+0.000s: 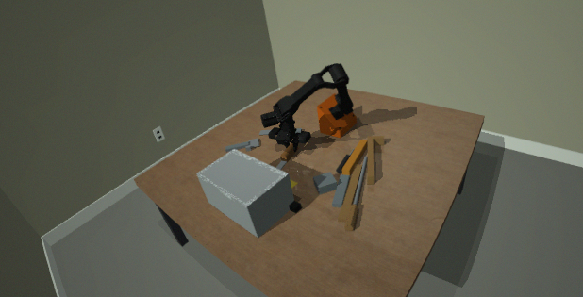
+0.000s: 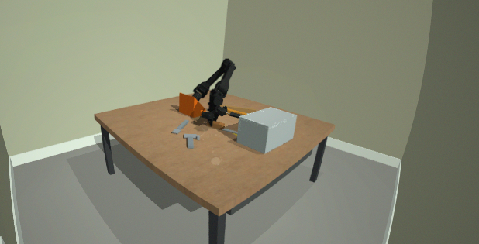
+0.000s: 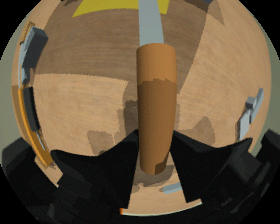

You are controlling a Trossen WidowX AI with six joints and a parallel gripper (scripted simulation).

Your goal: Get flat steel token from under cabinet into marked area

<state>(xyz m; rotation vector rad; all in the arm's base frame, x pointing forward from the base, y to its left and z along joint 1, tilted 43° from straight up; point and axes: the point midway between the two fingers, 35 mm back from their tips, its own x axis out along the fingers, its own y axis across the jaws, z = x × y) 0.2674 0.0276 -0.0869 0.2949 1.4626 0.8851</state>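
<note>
Right now the orange bar is 12 cm behind my gripper tip, 27 cm to the left of it and 1 cm above it. Also, from my gripper tip: grey block (8 cm ahead, 28 cm to the left, 1 cm above); wooden stick (5 cm ahead, 38 cm to the left); grey t-piece (10 cm ahead, 24 cm to the right).
</note>
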